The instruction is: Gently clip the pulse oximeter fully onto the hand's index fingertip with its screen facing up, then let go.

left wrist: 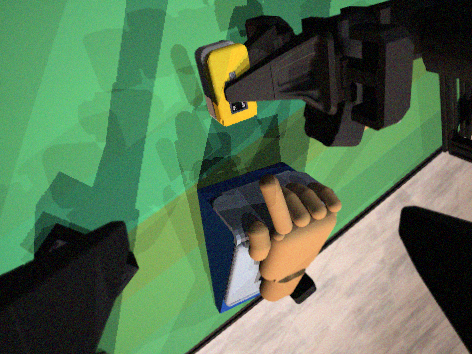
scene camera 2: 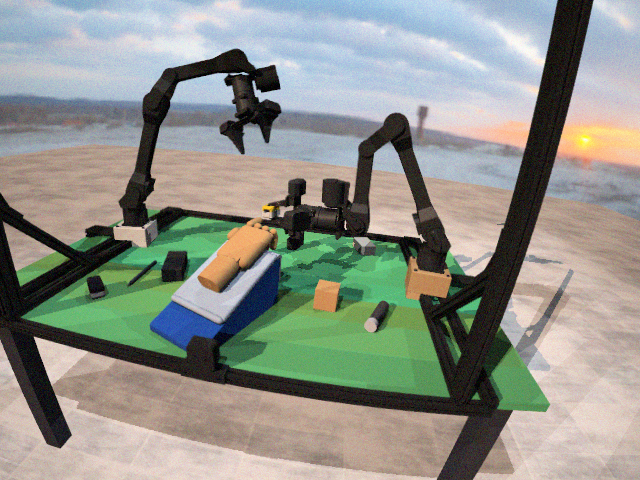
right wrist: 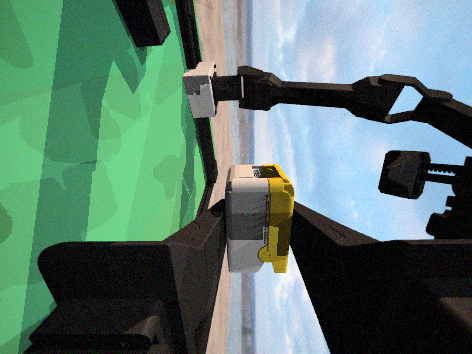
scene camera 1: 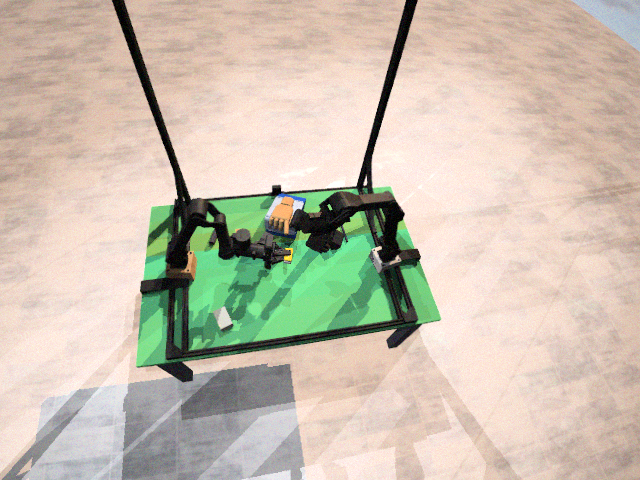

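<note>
My left gripper (scene camera 2: 254, 148) is visible in scene camera 1 as well (scene camera 1: 306, 236), and I also see it in the left wrist view (left wrist: 264, 227) and in the right wrist view (right wrist: 448, 181). Scene camera 2 shows my right gripper too (scene camera 2: 268, 210); the same gripper is in scene camera 1 (scene camera 1: 290, 255), in the left wrist view (left wrist: 216, 90) and in the right wrist view (right wrist: 255, 205). A black block (left wrist: 59, 235) rests on the table. I see a pulse oximeter (right wrist: 259, 199), which the left wrist view shows too (left wrist: 219, 63). There is also an index finger (left wrist: 269, 184), and there is a blue and grey block (scene camera 2: 194, 310).
</note>
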